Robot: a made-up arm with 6 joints. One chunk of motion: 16 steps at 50 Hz.
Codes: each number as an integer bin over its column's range. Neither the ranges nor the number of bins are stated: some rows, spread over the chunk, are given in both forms.
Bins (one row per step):
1: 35 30 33 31 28 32
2: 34 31 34 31 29 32
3: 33 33 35 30 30 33
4: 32 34 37 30 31 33
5: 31 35 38 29 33 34
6: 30 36 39 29 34 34
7: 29 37 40 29 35 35
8: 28 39 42 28 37 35
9: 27 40 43 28 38 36
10: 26 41 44 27 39 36
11: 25 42 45 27 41 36
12: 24 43 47 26 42 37
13: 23 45 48 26 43 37
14: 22 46 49 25 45 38
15: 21 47 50 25 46 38
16: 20 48 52 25 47 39
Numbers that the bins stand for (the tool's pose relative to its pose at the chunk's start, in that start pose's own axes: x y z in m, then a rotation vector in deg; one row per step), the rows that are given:
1: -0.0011 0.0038 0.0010 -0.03 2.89 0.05
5: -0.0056 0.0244 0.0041 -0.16 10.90 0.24
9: -0.0100 0.0451 0.0073 -0.22 18.92 0.43
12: -0.0133 0.0575 0.0098 -0.35 25.33 0.52
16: -0.0178 0.0781 0.0130 -0.41 33.35 0.71
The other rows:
2: -0.0022 0.0079 0.0016 -0.03 4.49 0.05
3: -0.0033 0.0162 0.0022 -0.10 6.10 0.14
4: -0.0044 0.0203 0.0035 -0.10 7.70 0.14
6: -0.0067 0.0286 0.0048 -0.16 12.51 0.24
7: -0.0078 0.0327 0.0054 -0.16 14.11 0.33
8: -0.0089 0.0410 0.0067 -0.22 17.32 0.33
10: -0.0111 0.0492 0.0079 -0.29 20.52 0.43
11: -0.0122 0.0533 0.0086 -0.29 23.73 0.43
13: -0.0144 0.0657 0.0105 -0.35 26.94 0.52
14: -0.0156 0.0698 0.0111 -0.41 30.14 0.62
15: -0.0167 0.0740 0.0117 -0.41 31.75 0.62

